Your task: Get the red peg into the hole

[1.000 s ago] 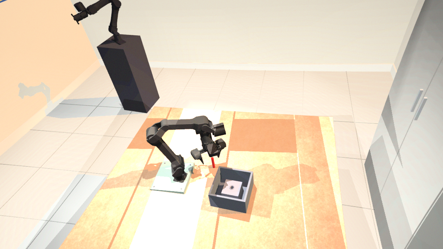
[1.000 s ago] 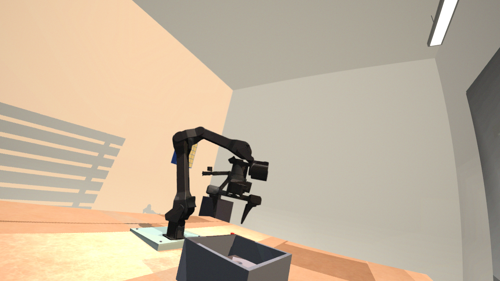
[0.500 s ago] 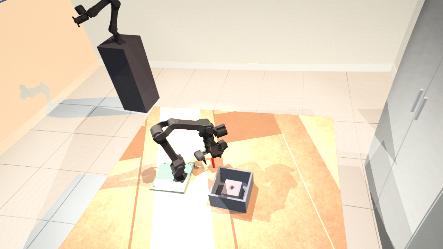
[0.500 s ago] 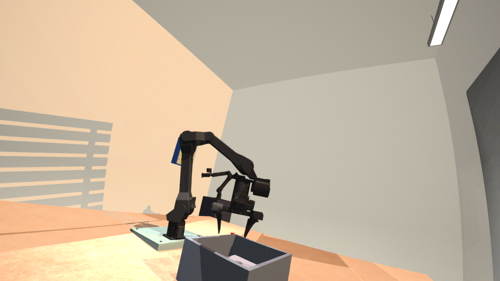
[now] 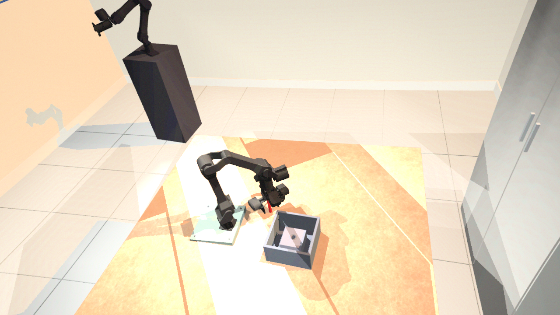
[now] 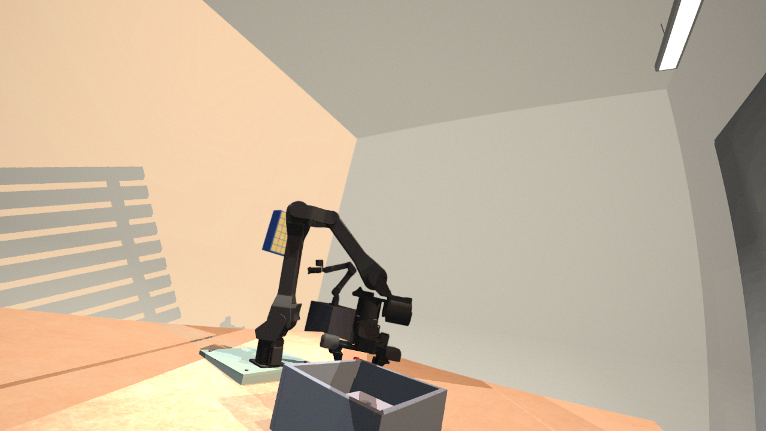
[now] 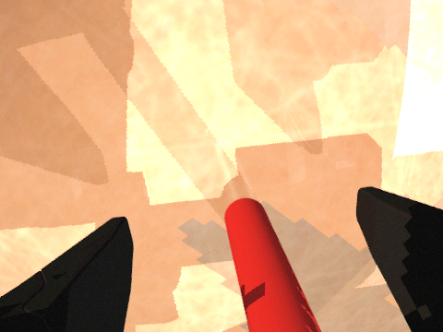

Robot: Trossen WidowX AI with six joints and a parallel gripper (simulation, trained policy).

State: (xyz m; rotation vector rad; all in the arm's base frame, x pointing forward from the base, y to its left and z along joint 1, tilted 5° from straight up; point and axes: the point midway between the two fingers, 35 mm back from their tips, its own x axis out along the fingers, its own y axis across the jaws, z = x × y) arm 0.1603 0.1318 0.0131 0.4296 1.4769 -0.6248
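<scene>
The red peg is 2 cm above my gripper tip and 1 cm behind it. From my gripper tip the other things lie so: grey box 16 cm ahead, 15 cm to the right, 1 cm above.
</scene>
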